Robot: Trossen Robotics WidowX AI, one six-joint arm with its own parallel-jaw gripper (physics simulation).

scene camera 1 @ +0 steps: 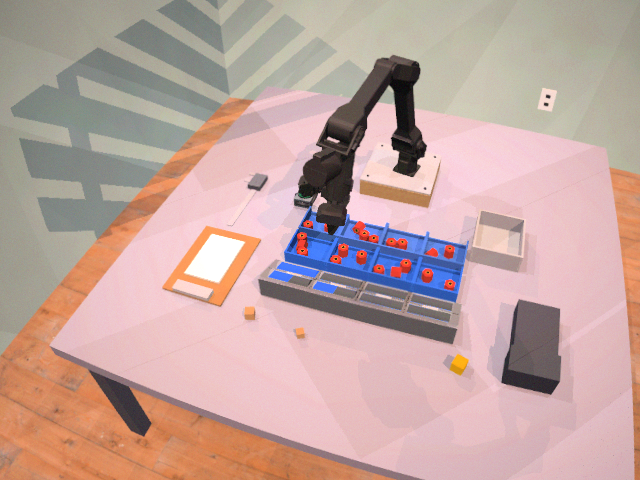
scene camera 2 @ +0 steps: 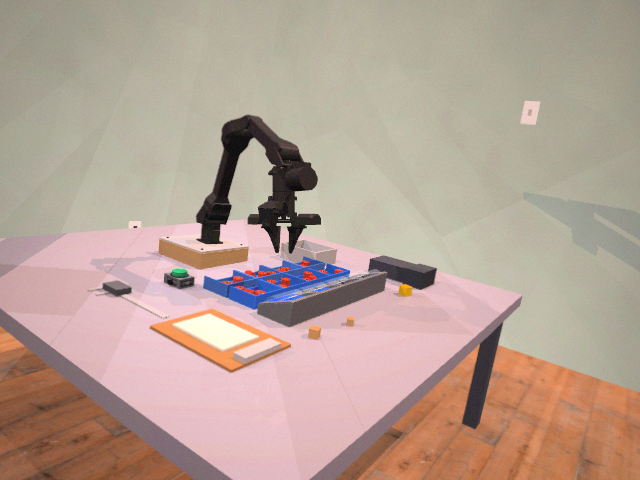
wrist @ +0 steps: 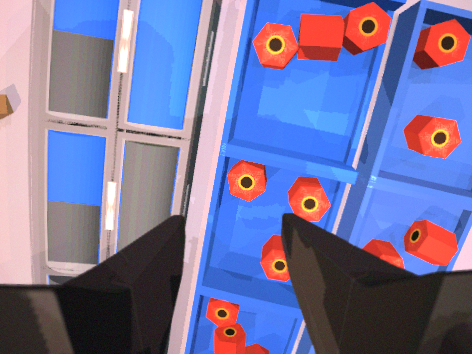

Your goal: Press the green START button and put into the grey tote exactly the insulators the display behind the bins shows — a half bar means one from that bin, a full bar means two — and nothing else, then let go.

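My gripper (scene camera 1: 332,232) (scene camera 2: 284,252) (wrist: 233,225) is partly open and empty, raised above the left part of the blue bins (scene camera 1: 434,290) (scene camera 2: 242,298). In the wrist view its right fingertip overlaps the second front bin. Red insulators (scene camera 1: 361,256) (scene camera 2: 285,282) (wrist: 247,181) lie in the bins; three are in the front-left bin and three in the second front bin. The display (scene camera 1: 356,310) (scene camera 2: 336,303) shows one full blue bar and a half bar in its leftmost column, and a half bar in the second column's front row. The grey tote (scene camera 1: 498,258) (scene camera 2: 323,255) looks empty. The green button (scene camera 2: 179,272) stands left of the bins.
An orange clipboard (scene camera 1: 235,268) (scene camera 2: 206,349) lies left of the display. Two small orange cubes (scene camera 1: 249,313) (scene camera 1: 299,333) and a yellow cube (scene camera 1: 458,364) (scene camera 2: 405,290) lie in front. A black box (scene camera 1: 532,346) (scene camera 2: 403,271) stands at the right. A grey connector (scene camera 1: 257,181) lies at the left.
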